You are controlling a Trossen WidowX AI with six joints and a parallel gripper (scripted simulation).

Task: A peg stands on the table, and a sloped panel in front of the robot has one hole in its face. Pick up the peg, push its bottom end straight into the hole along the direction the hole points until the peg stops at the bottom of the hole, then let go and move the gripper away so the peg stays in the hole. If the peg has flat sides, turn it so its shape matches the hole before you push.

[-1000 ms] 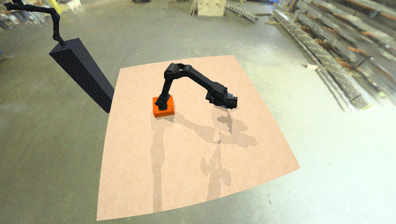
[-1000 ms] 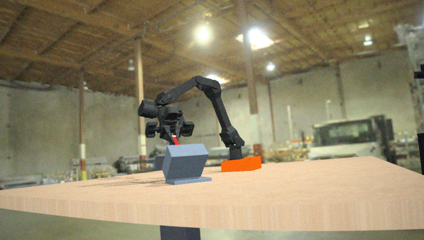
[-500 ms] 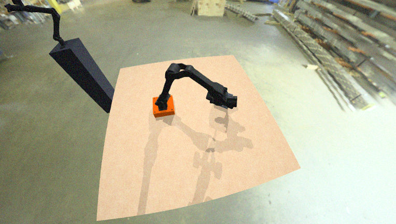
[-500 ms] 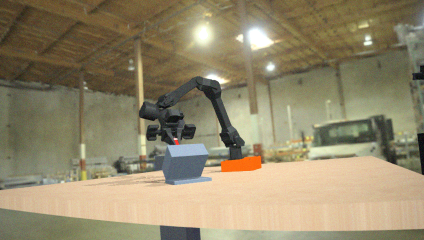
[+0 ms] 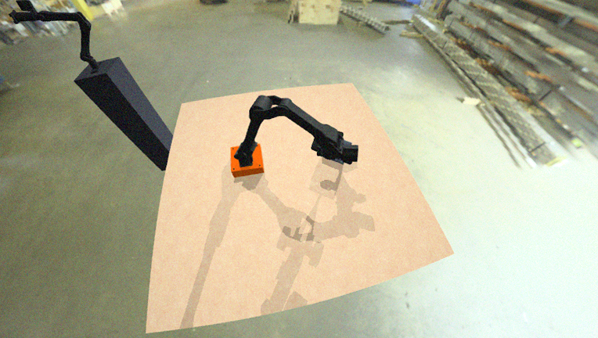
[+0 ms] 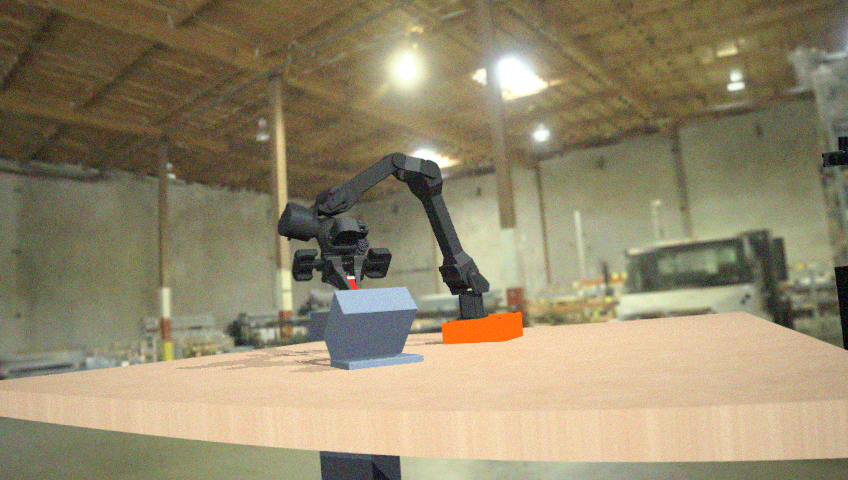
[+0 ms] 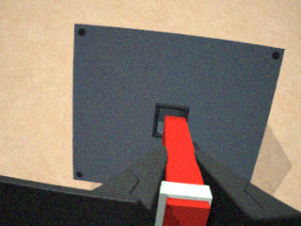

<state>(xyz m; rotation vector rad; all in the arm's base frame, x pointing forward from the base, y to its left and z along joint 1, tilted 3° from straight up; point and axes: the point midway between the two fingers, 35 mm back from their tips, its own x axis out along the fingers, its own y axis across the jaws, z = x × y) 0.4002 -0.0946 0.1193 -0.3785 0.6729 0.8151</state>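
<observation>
My gripper tip is now 60 mm above the blue-grey sloped panel, 40 mm to the right of it and 30 mm short of it. Round my gripper tip: red peg 10 mm to the right, 10 mm behind, 10 mm above.
</observation>
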